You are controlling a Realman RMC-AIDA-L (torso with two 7-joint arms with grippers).
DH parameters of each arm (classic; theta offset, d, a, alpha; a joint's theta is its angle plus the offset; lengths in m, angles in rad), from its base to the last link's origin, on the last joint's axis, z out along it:
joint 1: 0 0.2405 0 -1.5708
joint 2: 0 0 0 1.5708
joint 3: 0 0.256 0 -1.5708
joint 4: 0 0 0 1.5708
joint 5: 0 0.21 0 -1.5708
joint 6: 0 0 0 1.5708
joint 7: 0 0.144 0 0
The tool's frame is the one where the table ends.
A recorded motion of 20 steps. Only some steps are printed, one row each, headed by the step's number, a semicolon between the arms.
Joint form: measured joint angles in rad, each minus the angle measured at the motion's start. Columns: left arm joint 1, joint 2, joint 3, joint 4, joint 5, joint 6, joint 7; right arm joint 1, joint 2, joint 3, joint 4, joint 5, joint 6, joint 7.
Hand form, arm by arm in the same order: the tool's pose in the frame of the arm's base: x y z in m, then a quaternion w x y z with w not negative. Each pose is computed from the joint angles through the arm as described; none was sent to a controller.
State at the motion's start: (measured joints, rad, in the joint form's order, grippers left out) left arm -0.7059 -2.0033 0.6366 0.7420 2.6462 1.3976 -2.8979; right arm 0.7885 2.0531 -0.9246 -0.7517 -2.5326 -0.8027 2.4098
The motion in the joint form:
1: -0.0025 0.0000 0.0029 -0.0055 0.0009 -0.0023 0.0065; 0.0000 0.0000 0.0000 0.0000 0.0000 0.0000 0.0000
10: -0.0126 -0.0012 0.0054 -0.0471 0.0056 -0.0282 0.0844; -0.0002 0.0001 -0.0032 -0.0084 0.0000 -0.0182 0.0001
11: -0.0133 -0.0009 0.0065 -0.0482 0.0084 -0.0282 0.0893; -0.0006 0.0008 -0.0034 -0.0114 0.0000 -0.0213 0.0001
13: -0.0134 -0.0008 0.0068 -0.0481 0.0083 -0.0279 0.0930; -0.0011 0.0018 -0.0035 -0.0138 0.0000 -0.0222 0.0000
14: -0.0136 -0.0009 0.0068 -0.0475 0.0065 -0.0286 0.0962; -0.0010 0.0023 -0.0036 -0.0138 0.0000 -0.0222 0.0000
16: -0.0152 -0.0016 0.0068 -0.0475 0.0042 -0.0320 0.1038; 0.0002 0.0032 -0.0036 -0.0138 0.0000 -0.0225 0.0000
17: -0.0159 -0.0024 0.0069 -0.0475 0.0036 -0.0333 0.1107; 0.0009 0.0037 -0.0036 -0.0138 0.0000 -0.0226 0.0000
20: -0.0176 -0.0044 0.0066 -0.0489 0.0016 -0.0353 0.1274; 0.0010 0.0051 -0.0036 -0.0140 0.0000 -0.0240 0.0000
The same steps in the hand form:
1: -0.2978 0.3777 0.0363 0.17865 -0.62516 -0.75898 -0.03488; 0.2415 0.4631 0.0277 0.39144 -0.81224 0.43047 0.04164
10: -0.2990 0.3776 0.0279 0.17559 -0.65157 -0.73761 -0.02360; 0.2396 0.4621 0.0273 0.38565 -0.81576 0.42923 0.03962
11: -0.2992 0.3775 0.0278 0.17587 -0.65369 -0.73573 -0.02130; 0.2390 0.4620 0.0272 0.38488 -0.81632 0.42884 0.03974
13: -0.2991 0.3775 0.0278 0.17584 -0.65517 -0.73443 -0.02086; 0.2386 0.4619 0.0272 0.38477 -0.81656 0.42844 0.04011
14: -0.2988 0.3779 0.0279 0.17604 -0.65649 -0.73318 -0.02167; 0.2385 0.4618 0.0269 0.38454 -0.81667 0.42845 0.04017
16: -0.2980 0.3788 0.0277 0.17689 -0.65976 -0.73000 -0.02284; 0.2378 0.4619 0.0264 0.38399 -0.81708 0.42813 0.04047
17: -0.2976 0.3791 0.0273 0.17704 -0.66254 -0.72744 -0.02278; 0.2374 0.4620 0.0262 0.38371 -0.81730 0.42793 0.04066
20: -0.2966 0.3795 0.0262 0.17624 -0.66897 -0.72174 -0.02266; 0.2371 0.4617 0.0254 0.38255 -0.81770 0.42822 0.04069

